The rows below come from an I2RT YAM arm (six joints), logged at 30 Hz.
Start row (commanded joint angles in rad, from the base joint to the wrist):
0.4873 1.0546 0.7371 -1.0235 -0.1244 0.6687
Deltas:
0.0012 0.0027 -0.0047 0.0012 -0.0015 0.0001
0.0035 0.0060 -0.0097 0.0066 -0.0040 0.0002
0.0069 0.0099 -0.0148 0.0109 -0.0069 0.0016
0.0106 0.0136 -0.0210 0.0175 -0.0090 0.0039
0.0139 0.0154 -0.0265 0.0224 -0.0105 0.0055
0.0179 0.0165 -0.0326 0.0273 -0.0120 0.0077
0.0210 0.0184 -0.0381 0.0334 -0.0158 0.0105
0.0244 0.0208 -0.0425 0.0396 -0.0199 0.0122
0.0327 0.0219 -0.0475 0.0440 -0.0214 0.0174
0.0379 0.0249 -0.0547 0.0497 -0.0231 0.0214
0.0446 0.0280 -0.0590 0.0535 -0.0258 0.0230
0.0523 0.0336 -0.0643 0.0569 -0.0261 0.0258
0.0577 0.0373 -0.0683 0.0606 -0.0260 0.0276
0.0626 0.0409 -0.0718 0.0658 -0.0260 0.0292
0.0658 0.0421 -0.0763 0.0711 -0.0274 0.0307
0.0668 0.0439 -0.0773 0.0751 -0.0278 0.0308
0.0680 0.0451 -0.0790 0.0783 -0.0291 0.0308
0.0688 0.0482 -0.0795 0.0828 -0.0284 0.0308
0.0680 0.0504 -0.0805 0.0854 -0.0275 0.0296
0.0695 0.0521 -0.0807 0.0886 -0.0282 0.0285
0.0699 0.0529 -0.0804 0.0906 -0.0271 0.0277
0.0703 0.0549 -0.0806 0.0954 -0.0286 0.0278
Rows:
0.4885 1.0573 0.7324 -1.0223 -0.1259 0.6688
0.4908 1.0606 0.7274 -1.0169 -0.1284 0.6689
0.4942 1.0645 0.7223 -1.0126 -0.1313 0.6703
0.4979 1.0682 0.7161 -1.0060 -0.1334 0.6726
0.5012 1.0700 0.7106 -1.0011 -0.1349 0.6742
0.5052 1.0711 0.7045 -0.9962 -0.1364 0.6764
0.5083 1.0730 0.6990 -0.9901 -0.1402 0.6792
0.5117 1.0754 0.6946 -0.9839 -0.1443 0.6809
0.5200 1.0765 0.6896 -0.9795 -0.1458 0.6861
0.5252 1.0795 0.6824 -0.9738 -0.1475 0.6901
0.5319 1.0826 0.6781 -0.9700 -0.1502 0.6917
0.5396 1.0882 0.6728 -0.9666 -0.1505 0.6945
0.5450 1.0919 0.6688 -0.9629 -0.1504 0.6963
0.5499 1.0955 0.6653 -0.9577 -0.1504 0.6979
0.5531 1.0967 0.6608 -0.9524 -0.1518 0.6994
0.5541 1.0985 0.6598 -0.9484 -0.1522 0.6995
0.5553 1.0997 0.6581 -0.9452 -0.1535 0.6995
0.5561 1.1028 0.6576 -0.9407 -0.1528 0.6995
0.5553 1.1050 0.6566 -0.9381 -0.1519 0.6983
0.5568 1.1067 0.6564 -0.9349 -0.1526 0.6972
0.5572 1.1075 0.6567 -0.9329 -0.1515 0.6964
0.5576 1.1095 0.6565 -0.9281 -0.1530 0.6965

